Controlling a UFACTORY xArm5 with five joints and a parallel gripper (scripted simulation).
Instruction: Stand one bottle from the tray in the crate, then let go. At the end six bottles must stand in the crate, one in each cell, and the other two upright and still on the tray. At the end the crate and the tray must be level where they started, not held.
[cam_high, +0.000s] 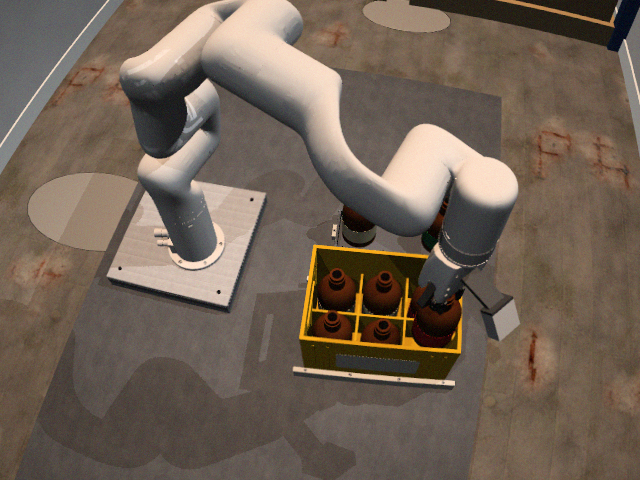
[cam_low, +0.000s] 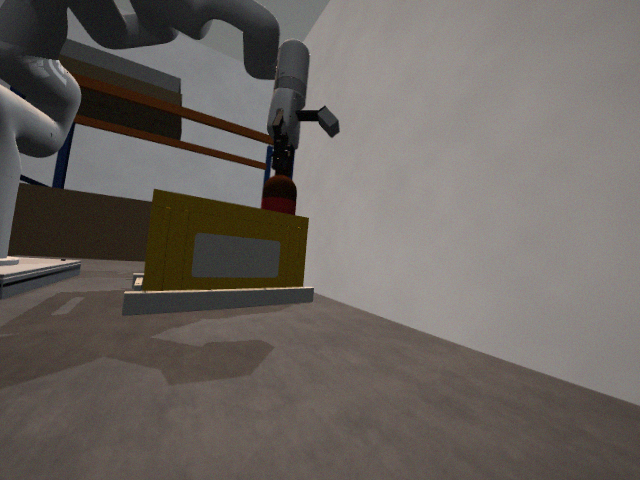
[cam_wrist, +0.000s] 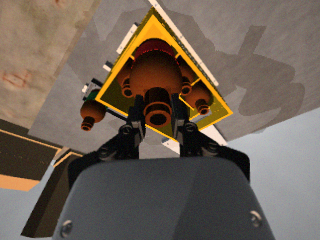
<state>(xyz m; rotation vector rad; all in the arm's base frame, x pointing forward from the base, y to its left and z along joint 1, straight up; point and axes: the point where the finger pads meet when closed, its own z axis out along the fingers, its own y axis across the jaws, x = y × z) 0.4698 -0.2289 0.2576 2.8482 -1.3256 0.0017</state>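
Right now the yellow crate is 80 mm behind my hand, 50 mm to the left of it and 210 mm below it. The rest, counted from my hand: tray (40 mm behind, 280 mm to the left, 280 mm below).
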